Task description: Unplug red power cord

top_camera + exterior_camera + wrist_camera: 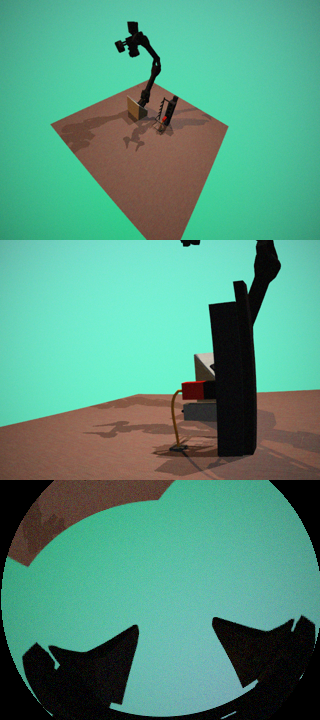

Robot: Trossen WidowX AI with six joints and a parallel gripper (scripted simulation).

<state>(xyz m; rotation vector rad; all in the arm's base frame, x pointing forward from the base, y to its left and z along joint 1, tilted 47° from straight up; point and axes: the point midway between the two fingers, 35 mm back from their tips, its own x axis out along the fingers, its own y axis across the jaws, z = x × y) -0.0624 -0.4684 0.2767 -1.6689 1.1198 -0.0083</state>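
The red plug lies 540 mm below my gripper tip, 270 mm ahead of it and 210 mm to the left of it. From my gripper tip the other things lie so: black power strip 530 mm below, 280 mm to the left, 270 mm ahead.
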